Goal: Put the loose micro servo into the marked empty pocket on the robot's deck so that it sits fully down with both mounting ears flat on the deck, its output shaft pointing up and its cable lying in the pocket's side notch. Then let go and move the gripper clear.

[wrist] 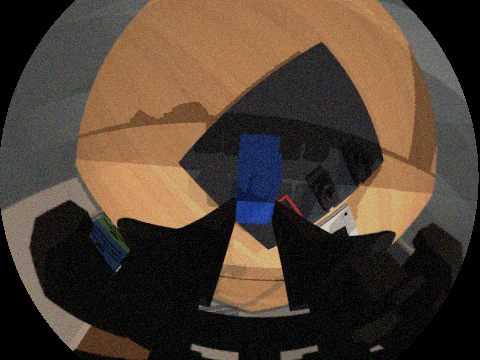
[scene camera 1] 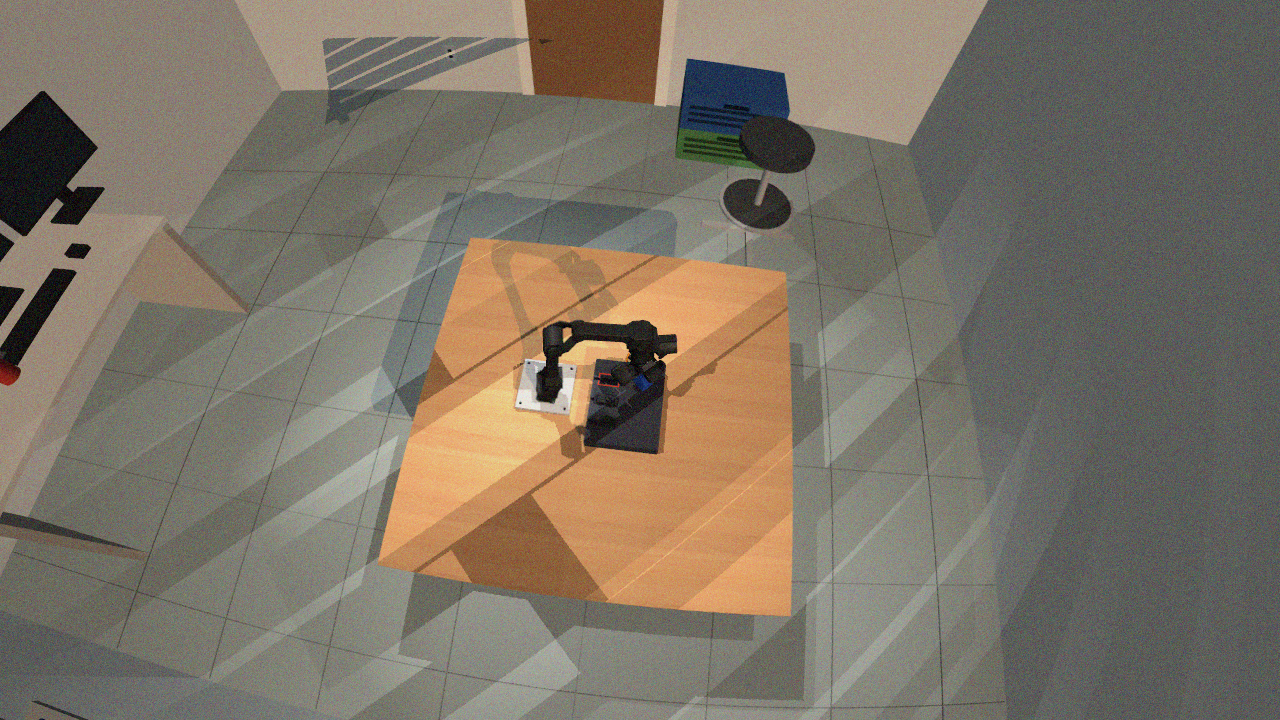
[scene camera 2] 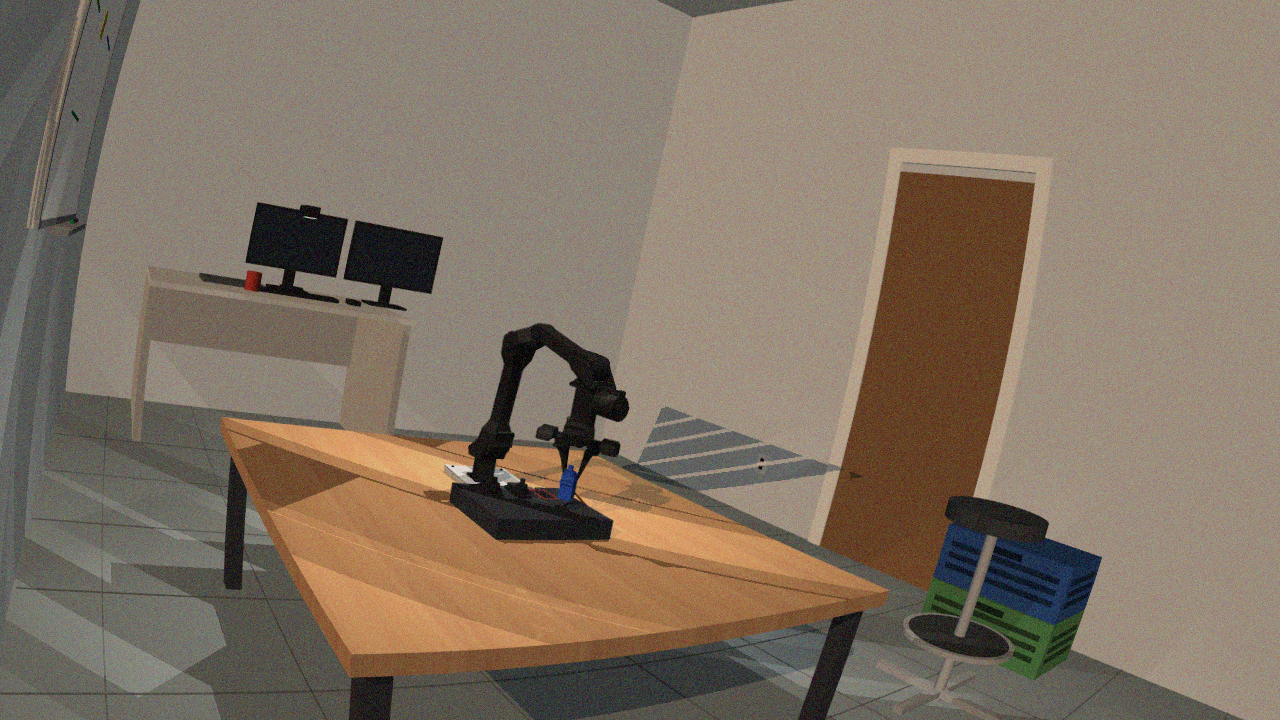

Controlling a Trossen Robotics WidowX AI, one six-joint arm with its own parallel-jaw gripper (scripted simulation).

Note:
In view: my gripper (scene camera 2: 571, 476), a blue micro servo (wrist: 259, 175) and a dark robot deck (scene camera 2: 510, 517).
My gripper also shows in the wrist view (wrist: 254, 204) and in scene camera 1 (scene camera 1: 638, 373). The dark robot deck shows as well in the wrist view (wrist: 311, 103).

